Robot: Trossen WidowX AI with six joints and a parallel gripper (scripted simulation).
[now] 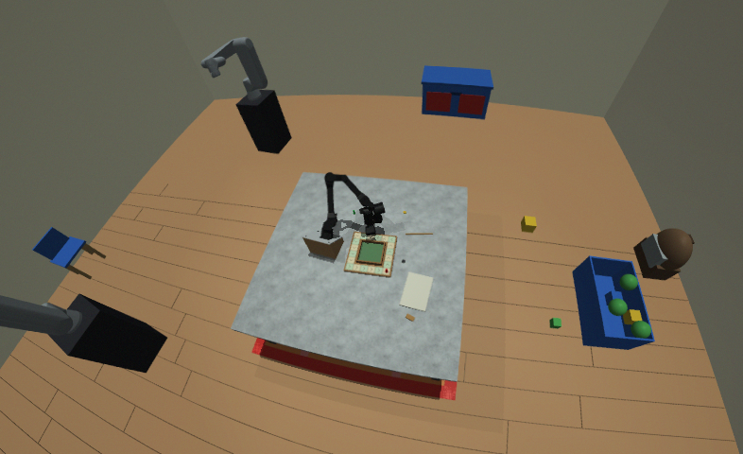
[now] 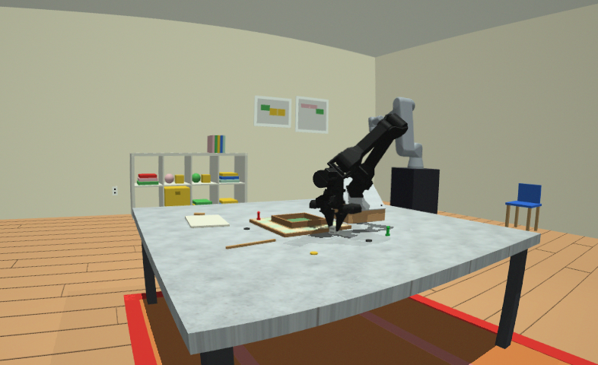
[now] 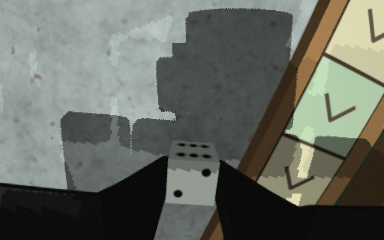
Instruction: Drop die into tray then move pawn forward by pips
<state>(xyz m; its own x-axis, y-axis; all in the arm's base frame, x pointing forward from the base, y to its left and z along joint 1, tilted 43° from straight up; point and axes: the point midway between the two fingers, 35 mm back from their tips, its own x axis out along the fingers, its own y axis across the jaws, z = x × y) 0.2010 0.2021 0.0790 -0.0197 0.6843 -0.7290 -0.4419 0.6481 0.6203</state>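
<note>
Now: the red pawn 20 cm ahead of my gripper tip, 26 cm to the right of it and 2 cm above it. Round my gripper tip: white die right at my gripper tip; green tray floor 6 cm ahead, 16 cm to the right; green pawn 16 cm behind, 10 cm to the left, 1 cm above.
</note>
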